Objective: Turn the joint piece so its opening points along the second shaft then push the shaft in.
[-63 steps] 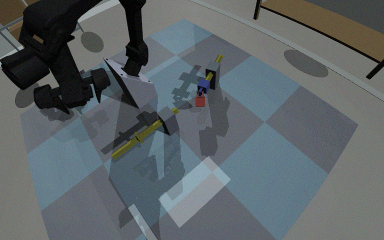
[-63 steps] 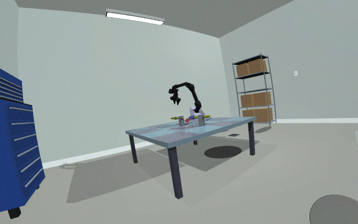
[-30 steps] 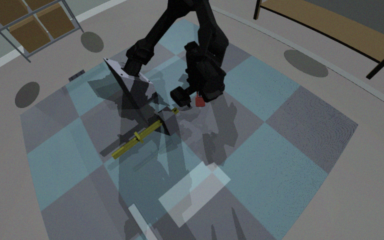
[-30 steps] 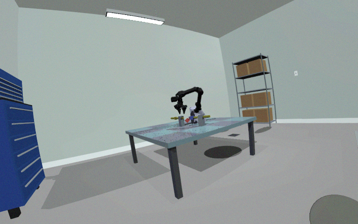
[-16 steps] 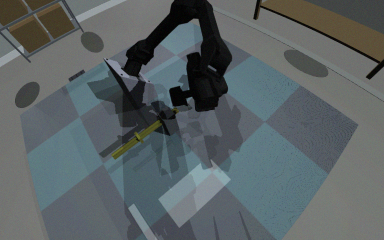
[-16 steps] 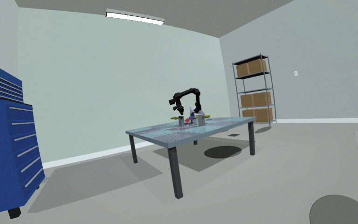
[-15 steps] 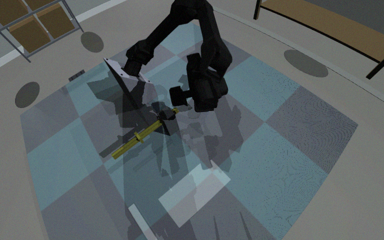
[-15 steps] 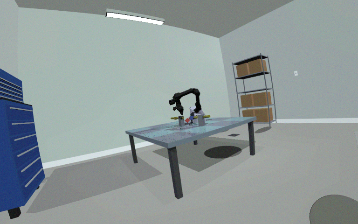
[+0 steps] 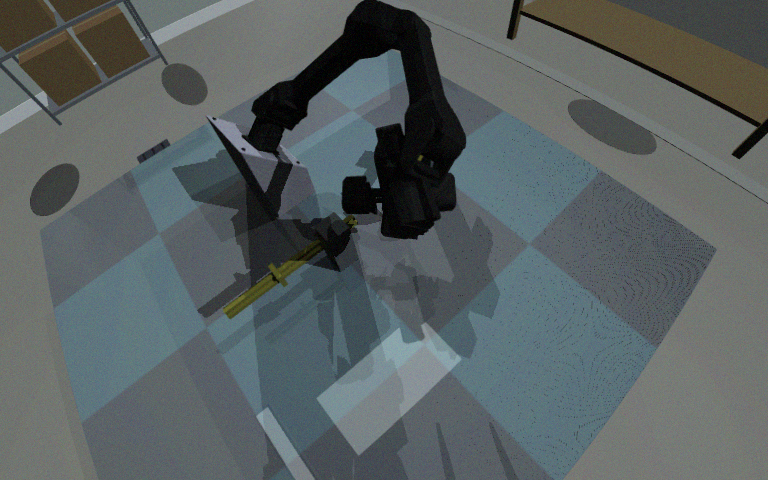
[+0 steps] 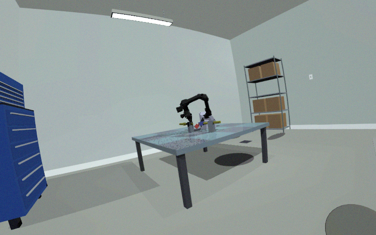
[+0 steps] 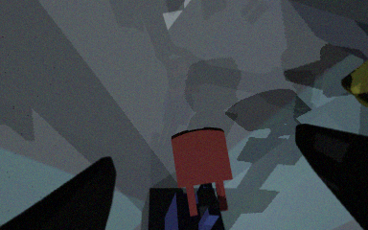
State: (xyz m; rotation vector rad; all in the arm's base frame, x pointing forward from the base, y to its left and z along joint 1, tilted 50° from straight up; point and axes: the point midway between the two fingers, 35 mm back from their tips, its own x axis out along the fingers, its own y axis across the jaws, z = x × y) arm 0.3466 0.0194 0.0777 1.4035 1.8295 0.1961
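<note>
My gripper tip is 50 mm to the right of the dark red joint piece, 50 mm above it and 40 mm past it.
</note>
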